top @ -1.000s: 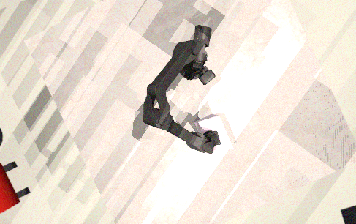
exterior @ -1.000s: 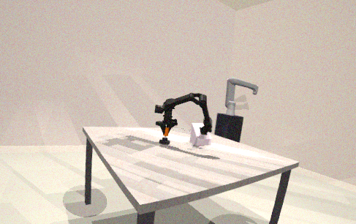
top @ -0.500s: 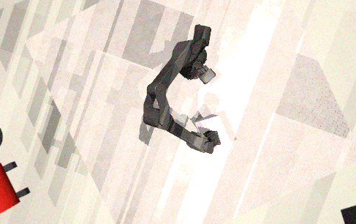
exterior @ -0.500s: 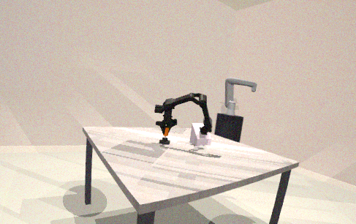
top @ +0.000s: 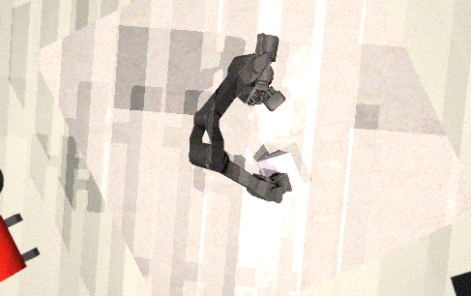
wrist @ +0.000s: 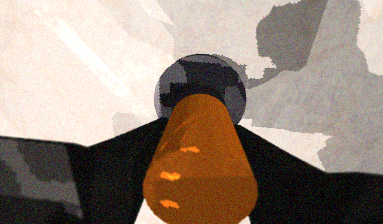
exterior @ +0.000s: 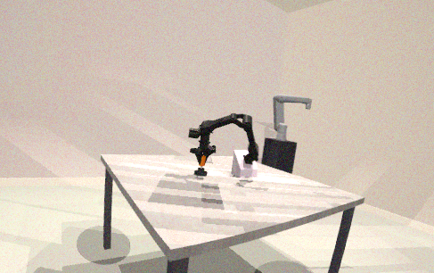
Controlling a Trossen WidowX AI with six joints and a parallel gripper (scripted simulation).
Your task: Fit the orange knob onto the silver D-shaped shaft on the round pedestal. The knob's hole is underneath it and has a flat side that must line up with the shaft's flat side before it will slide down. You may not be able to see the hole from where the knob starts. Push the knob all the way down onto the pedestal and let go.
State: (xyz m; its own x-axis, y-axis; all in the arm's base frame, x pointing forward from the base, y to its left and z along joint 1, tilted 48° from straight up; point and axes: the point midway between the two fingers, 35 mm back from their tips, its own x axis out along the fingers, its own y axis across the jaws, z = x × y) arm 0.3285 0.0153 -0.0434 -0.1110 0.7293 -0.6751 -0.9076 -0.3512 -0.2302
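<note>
My gripper tip is 4 cm above the dark round pedestal. Round my gripper tip: orange knob: 3 cm above.
</note>
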